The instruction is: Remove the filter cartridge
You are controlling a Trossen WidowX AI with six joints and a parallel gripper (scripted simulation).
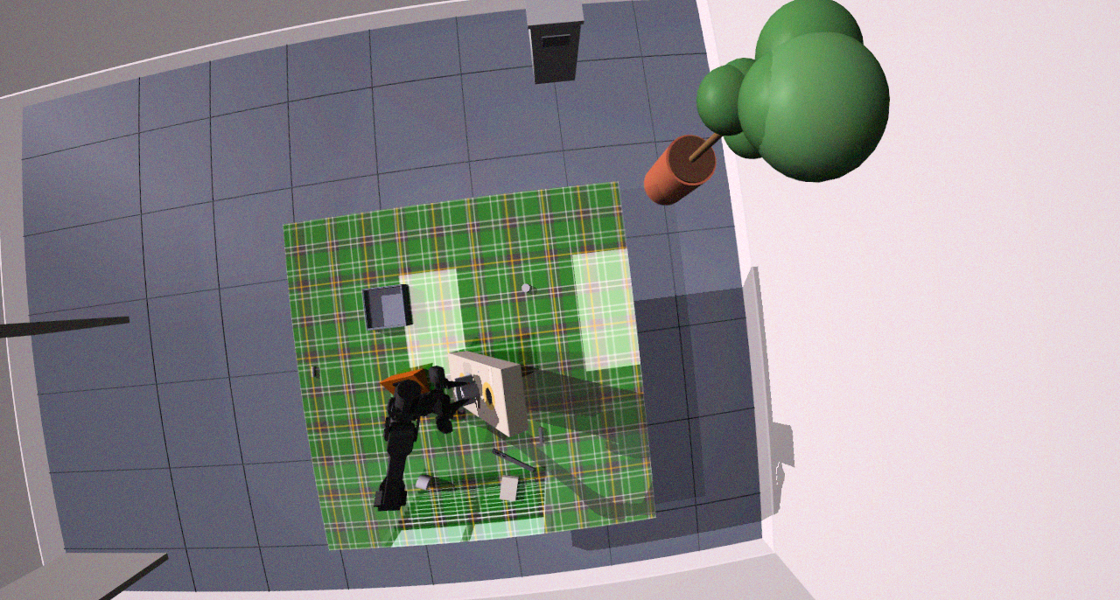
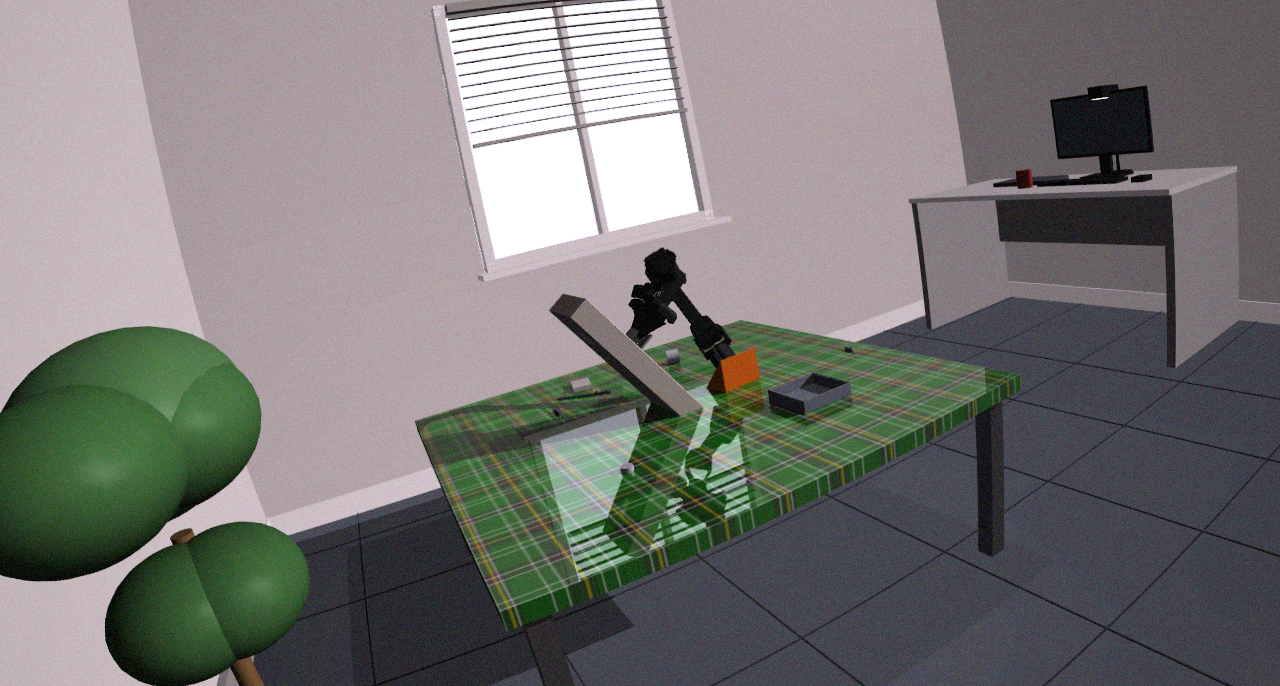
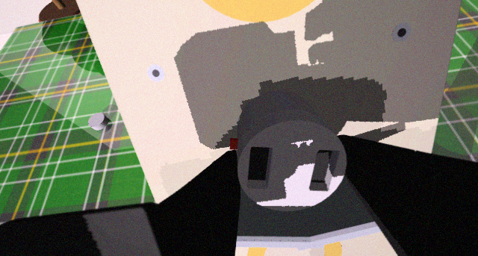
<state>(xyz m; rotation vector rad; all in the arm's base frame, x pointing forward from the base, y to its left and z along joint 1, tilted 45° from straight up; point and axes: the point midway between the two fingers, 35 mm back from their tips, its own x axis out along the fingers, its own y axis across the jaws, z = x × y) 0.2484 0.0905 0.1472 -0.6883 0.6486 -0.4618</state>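
My gripper tip is 34 cm to the right of the grey tray, 27 cm past it and 21 cm above it. From my gripper tip the other things lie so: round filter cartridge: right at my gripper tip.
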